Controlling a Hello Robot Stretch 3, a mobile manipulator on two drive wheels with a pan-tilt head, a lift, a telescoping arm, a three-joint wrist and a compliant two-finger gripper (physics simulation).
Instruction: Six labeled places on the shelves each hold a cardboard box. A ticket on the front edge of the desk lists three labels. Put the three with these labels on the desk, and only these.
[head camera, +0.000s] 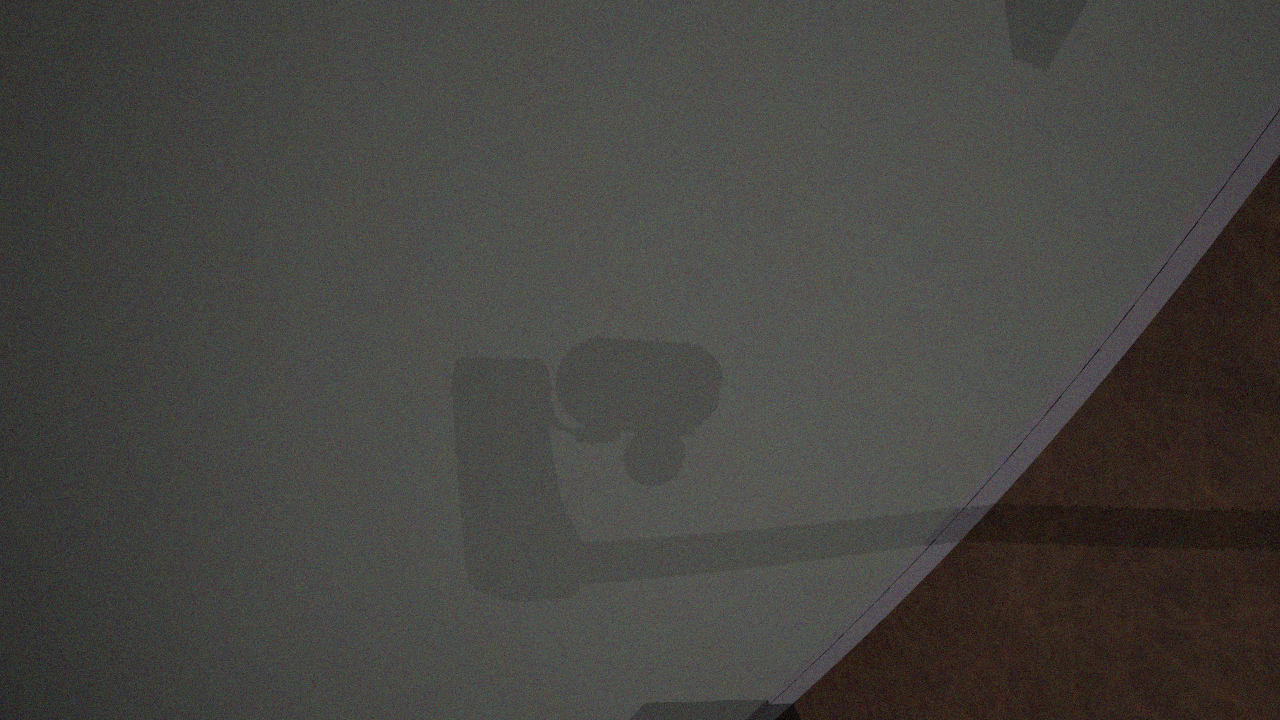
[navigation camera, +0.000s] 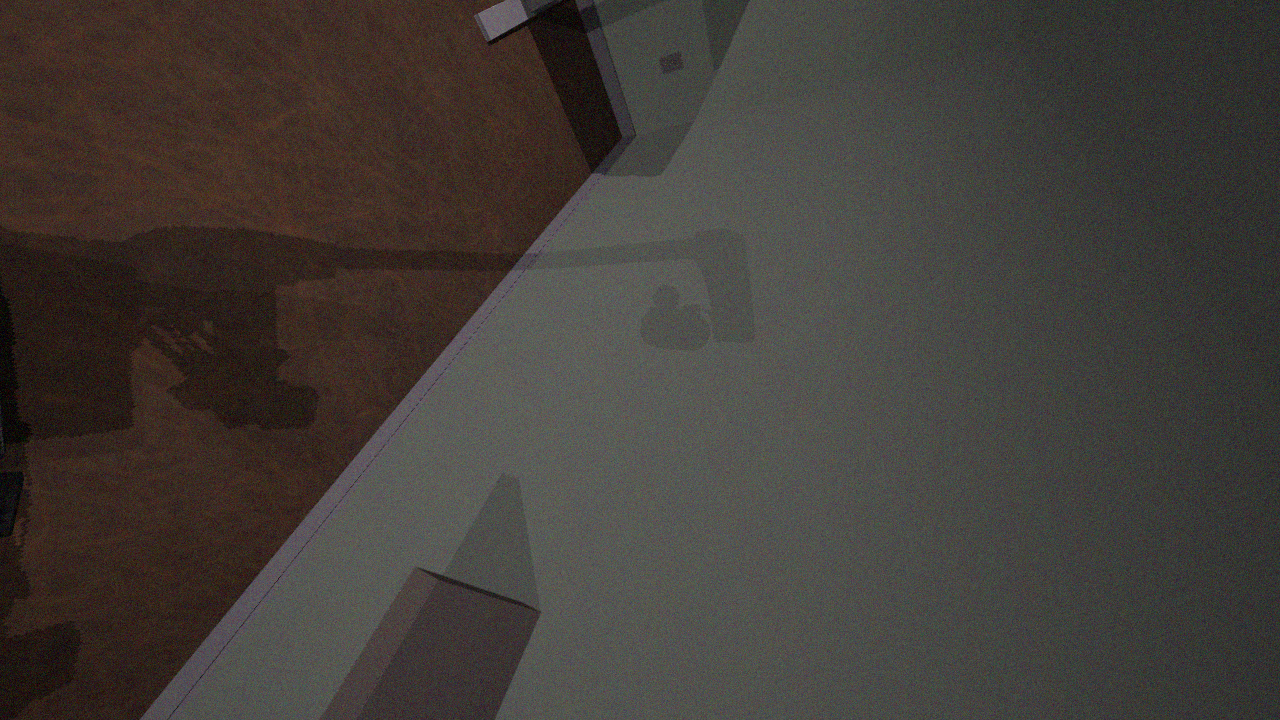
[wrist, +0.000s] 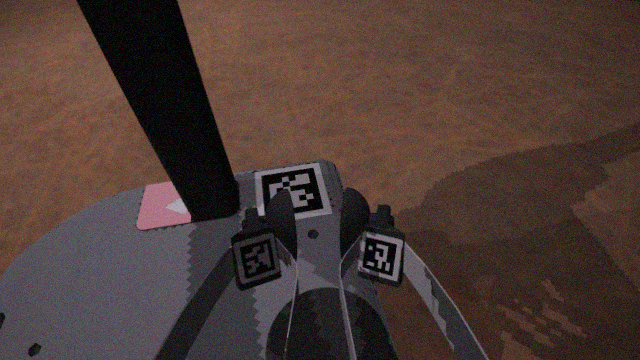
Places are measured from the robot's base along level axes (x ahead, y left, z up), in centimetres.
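Pixels of known places: gripper, between the fingertips: (wrist: 318, 213).
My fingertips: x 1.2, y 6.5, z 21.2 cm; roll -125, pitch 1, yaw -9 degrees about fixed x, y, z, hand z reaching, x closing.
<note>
Behind a point stands the place of what it marks.
My gripper (wrist: 318, 213) @[x 1.2, y 6.5, z 21.2 cm] is in the wrist view, its two dark fingertips apart with a gap between them and no box in the gap. It hangs above my own grey base (wrist: 110, 270) @[x -14.6, y 8.2, z 16.0 cm]. The pale end of the desk's foot (navigation camera: 501, 19) shows at the top of the navigation view, on the floor by the wall. The desk top, the ticket, the shelf labels and the cardboard boxes cannot be made out in these views.
A pale green wall (head camera: 358, 223) @[x 83.8, y -7.0, z 118.4 cm] (navigation camera: 895, 358) @[x 92.7, y 3.0, z 134.3 cm] meets the brown floor (head camera: 1163, 537) @[x 77.8, y 29.4, z 0.0 cm] (navigation camera: 223, 116) @[x 32.7, y 51.1, z 0.0 cm] (wrist: 400, 75) @[x 29.5, y 56.7, z 0.0 cm] at a skirting board (head camera: 1087, 380) @[x 93.5, y 5.9, z 4.7 cm] (navigation camera: 384, 434) @[x 63.9, y -27.2, z 4.8 cm]. My shadow falls on both. A mauve-grey block (navigation camera: 456, 653) @[x 34.0, y -39.0, z 80.9 cm], cut off below, stands against the wall. A socket (navigation camera: 671, 62) @[x 180.8, y 144.3, z 40.2 cm] is near the corner.
</note>
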